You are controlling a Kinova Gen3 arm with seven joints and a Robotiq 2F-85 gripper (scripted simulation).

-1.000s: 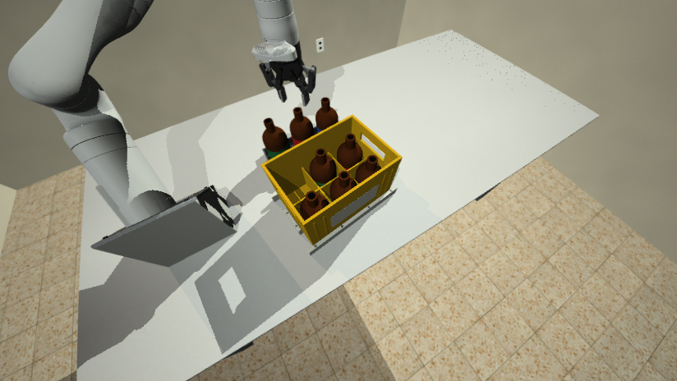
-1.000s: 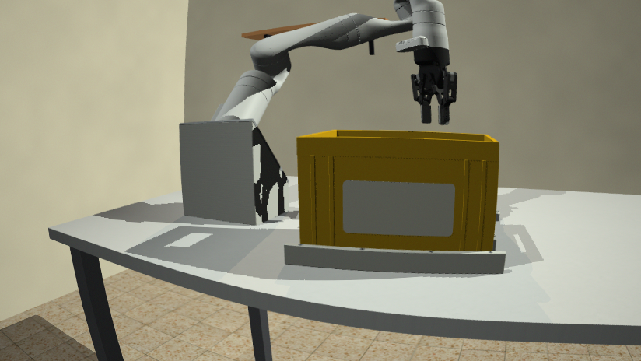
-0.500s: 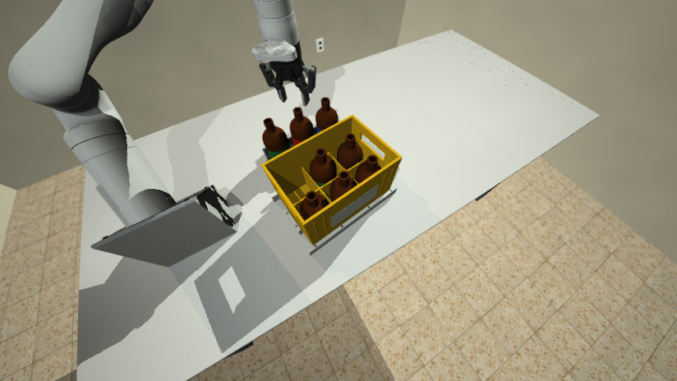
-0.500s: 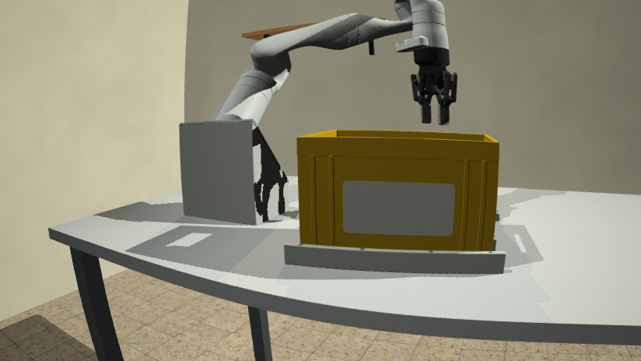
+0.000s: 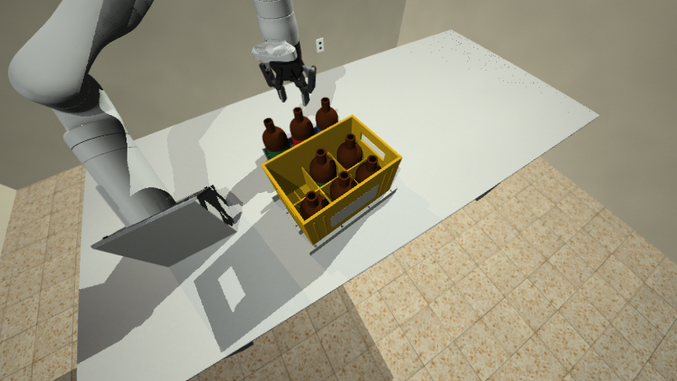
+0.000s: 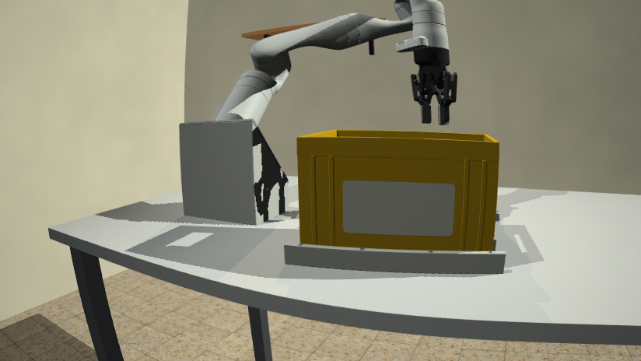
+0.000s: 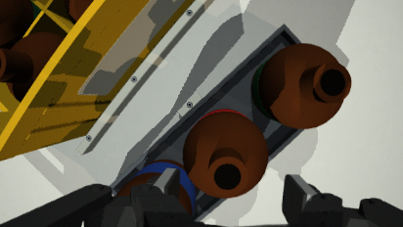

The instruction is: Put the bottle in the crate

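The tray lies 190 mm below my hand. From my hand the other things lie so: yellow crate 220 mm to the right, 120 mm below, 40 mm behind.
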